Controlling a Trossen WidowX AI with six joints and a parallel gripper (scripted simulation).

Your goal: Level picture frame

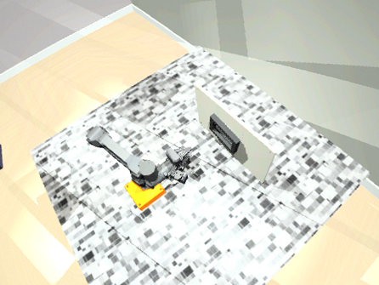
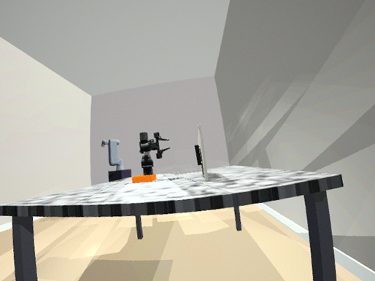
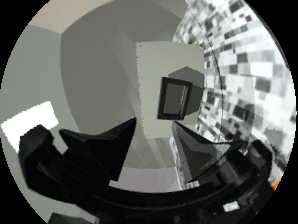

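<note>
My gripper tip is now 190 mm short of the picture frame, 90 mm above it and 50 mm to the right of it. Also, from my gripper tip: wall panel 200 mm ahead, 100 mm below, 30 mm to the left.
</note>
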